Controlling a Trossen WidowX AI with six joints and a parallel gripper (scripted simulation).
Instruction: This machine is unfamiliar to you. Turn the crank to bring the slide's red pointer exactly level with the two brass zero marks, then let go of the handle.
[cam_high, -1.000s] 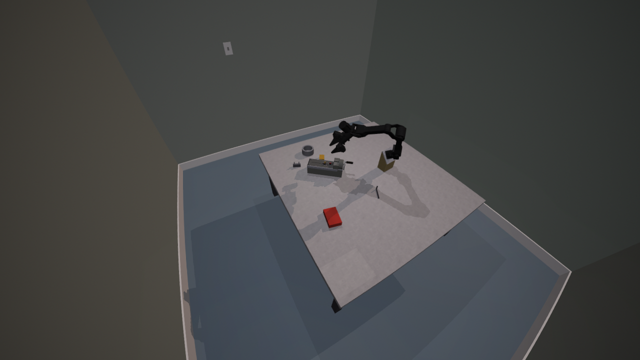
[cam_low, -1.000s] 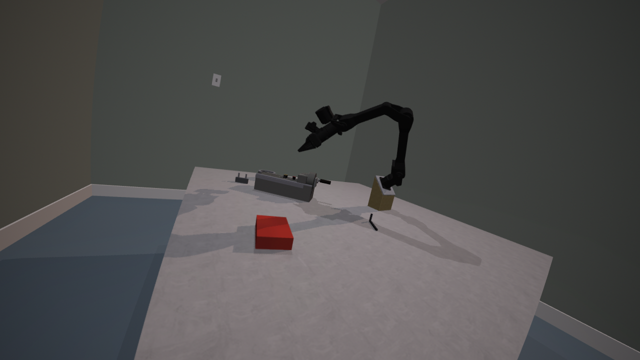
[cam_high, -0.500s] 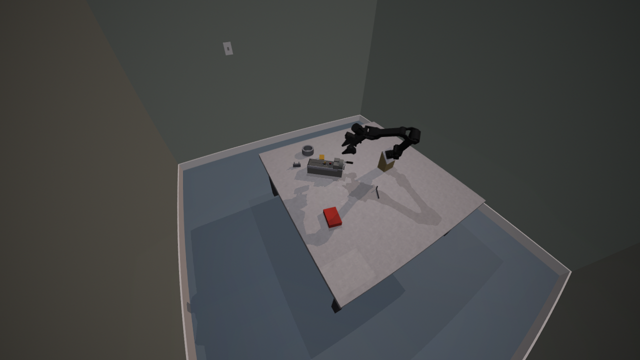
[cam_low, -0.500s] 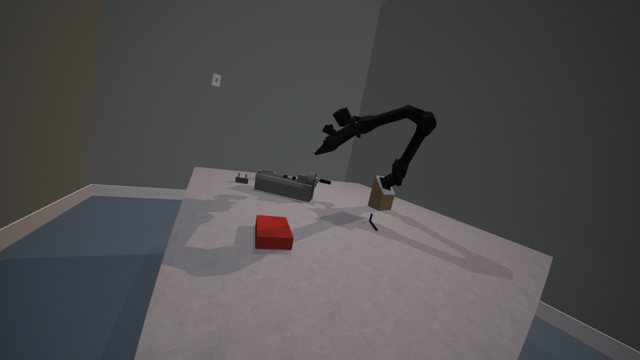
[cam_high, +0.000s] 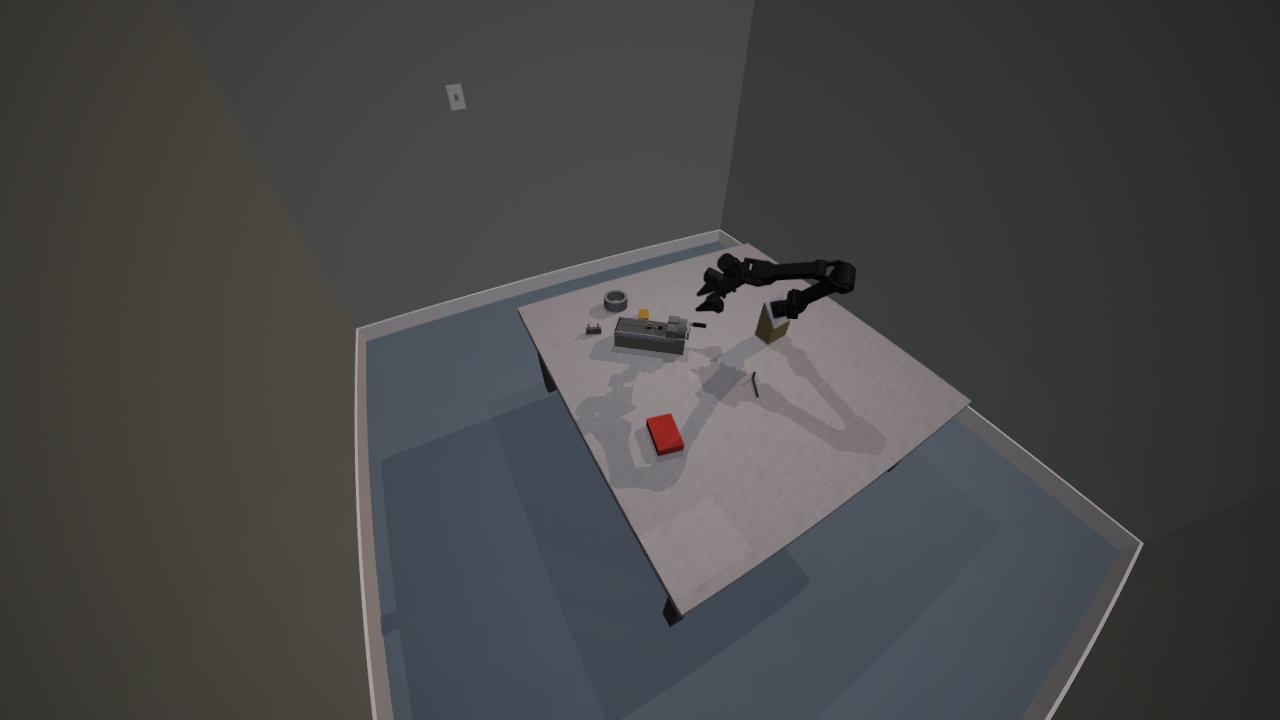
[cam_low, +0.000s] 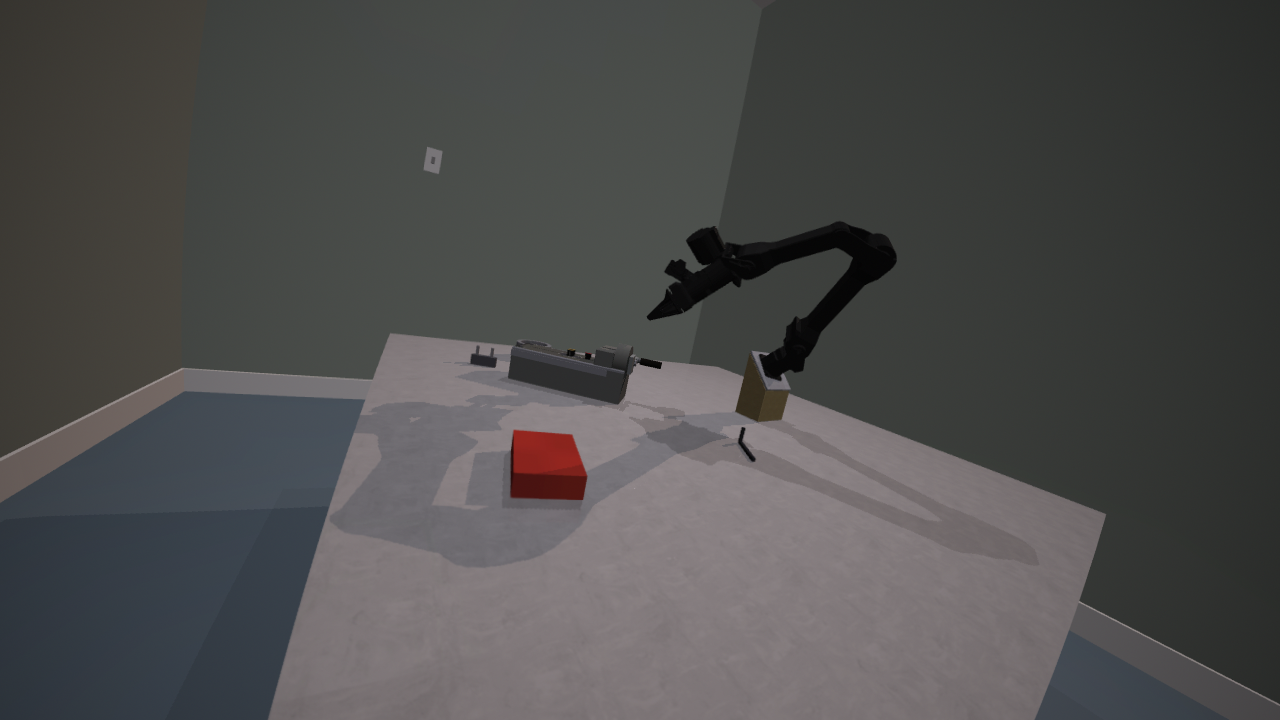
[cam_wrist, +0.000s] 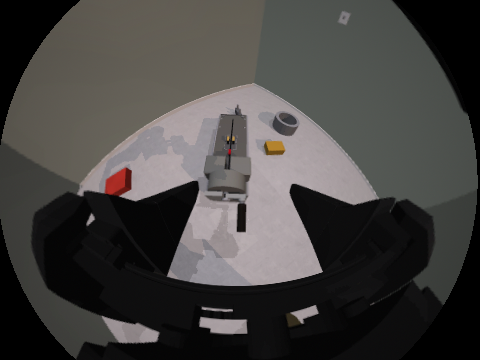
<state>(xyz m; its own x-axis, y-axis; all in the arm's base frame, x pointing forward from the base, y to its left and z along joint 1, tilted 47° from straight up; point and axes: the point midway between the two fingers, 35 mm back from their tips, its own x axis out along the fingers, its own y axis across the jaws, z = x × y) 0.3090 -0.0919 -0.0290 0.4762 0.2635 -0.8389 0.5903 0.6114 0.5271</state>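
My gripper tip is 2 cm past the black crank handle, 1 cm to the right of it and 10 cm above it. Round my gripper tip: yellow block: 9 cm ahead, 22 cm to the right, 18 cm below; then red pointer: 11 cm ahead, 5 cm to the right, 11 cm below; then black bent key: 9 cm behind, 28 cm to the left, 18 cm below.
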